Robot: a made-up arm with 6 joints.
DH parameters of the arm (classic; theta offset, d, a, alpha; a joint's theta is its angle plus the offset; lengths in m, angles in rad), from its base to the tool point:
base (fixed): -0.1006 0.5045 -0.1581 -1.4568
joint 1: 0 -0.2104 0.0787 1.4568
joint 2: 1.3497 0 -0.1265 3.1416
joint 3: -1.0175 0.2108 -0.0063 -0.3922
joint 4: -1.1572 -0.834 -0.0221 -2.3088
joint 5: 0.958 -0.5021 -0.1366 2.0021
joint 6: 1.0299 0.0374 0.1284 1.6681
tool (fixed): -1.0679 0.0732 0 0
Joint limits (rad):
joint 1: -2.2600..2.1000
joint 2: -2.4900..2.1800
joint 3: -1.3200..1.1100
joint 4: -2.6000..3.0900
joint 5: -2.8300..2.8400
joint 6: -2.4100..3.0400
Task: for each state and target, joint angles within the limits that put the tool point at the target. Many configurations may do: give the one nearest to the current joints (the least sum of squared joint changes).
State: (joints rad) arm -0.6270 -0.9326 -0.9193 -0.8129 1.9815 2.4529
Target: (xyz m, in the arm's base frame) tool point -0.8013 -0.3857 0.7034
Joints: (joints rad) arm -0.0831 -1.4972 -0.3463 -0.5285 2.3928 2.2534
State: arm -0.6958 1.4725 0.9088 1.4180 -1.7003 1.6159
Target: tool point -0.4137 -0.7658 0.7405
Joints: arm -1.2098 1.5750 1.0538 1.2878 -1.5766 1.3190
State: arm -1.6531 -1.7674 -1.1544 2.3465 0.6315 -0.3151
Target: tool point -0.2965 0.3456 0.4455
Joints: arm -1.6986 -1.9837 -0.6999 2.5343 0.3839 -0.2670
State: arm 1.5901 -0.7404 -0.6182 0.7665 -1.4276 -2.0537
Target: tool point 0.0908 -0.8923 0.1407
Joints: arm 1.1438 -0.2454 -0.8227 0.4949 -1.6506 -2.3964
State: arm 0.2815 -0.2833 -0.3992 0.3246 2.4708 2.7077
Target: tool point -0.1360 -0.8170 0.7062
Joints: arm -0.0715 -0.5651 -0.6317 -0.7481 2.1065 2.4572
